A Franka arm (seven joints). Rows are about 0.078 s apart.
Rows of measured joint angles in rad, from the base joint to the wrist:
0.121, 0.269, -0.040, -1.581, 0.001, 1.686, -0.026
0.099, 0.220, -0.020, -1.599, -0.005, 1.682, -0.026
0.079, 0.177, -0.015, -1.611, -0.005, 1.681, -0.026
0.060, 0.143, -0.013, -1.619, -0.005, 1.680, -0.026
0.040, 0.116, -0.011, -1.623, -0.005, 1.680, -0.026
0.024, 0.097, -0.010, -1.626, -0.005, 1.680, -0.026
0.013, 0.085, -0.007, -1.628, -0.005, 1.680, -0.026
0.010, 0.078, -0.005, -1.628, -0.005, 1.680, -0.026
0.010, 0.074, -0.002, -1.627, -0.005, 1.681, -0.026
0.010, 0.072, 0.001, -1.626, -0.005, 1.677, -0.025
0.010, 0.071, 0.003, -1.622, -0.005, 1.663, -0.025
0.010, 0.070, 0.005, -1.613, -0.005, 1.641, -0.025
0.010, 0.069, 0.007, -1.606, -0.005, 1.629, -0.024
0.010, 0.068, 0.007, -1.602, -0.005, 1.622, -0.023
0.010, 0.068, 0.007, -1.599, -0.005, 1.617, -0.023
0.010, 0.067, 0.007, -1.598, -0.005, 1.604, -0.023
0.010, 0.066, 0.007, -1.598, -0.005, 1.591, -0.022
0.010, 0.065, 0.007, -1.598, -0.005, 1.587, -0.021
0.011, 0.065, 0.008, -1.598, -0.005, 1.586, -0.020
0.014, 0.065, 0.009, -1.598, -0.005, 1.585, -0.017
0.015, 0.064, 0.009, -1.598, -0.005, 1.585, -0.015
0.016, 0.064, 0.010, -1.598, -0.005, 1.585, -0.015
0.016, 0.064, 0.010, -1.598, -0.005, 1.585, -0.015
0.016, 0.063, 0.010, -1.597, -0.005, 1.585, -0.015
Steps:
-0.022, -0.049, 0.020, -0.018, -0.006, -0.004, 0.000
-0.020, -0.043, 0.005, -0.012, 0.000, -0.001, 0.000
-0.019, -0.034, 0.002, -0.008, 0.000, -0.001, 0.000
-0.020, -0.027, 0.002, -0.004, 0.000, 0.000, 0.000
-0.016, -0.019, 0.001, -0.003, 0.000, 0.000, 0.000
-0.011, -0.012, 0.003, -0.002, 0.000, 0.000, 0.000
-0.003, -0.007, 0.002, 0.000, 0.000, 0.000, 0.000
0.000, -0.004, 0.003, 0.001, 0.000, 0.001, 0.000
0.000, -0.002, 0.003, 0.001, 0.000, -0.004, 0.001
0.000, -0.001, 0.002, 0.004, 0.000, -0.014, 0.000
0.000, -0.001, 0.002, 0.009, 0.000, -0.022, 0.000
0.000, -0.001, 0.002, 0.007, 0.000, -0.012, 0.001
0.000, -0.001, 0.000, 0.004, 0.000, -0.007, 0.001
0.000, 0.000, 0.000, 0.003, 0.000, -0.005, 0.000
0.000, -0.001, 0.000, 0.001, 0.000, -0.013, 0.000
0.000, -0.001, 0.000, 0.000, 0.000, -0.013, 0.001
0.000, -0.001, 0.000, 0.000, 0.000, -0.004, 0.001
0.001, 0.000, 0.001, 0.000, 0.000, -0.001, 0.001
0.003, 0.000, 0.001, 0.000, 0.000, -0.001, 0.003
0.001, -0.001, 0.000, 0.000, 0.000, 0.000, 0.002
0.001, 0.000, 0.001, 0.000, 0.000, 0.000, 0.000
0.000, 0.000, 0.000, 0.000, 0.000, 0.000, 0.000
0.000, -0.001, 0.000, 0.001, 0.000, 0.000, 0.000

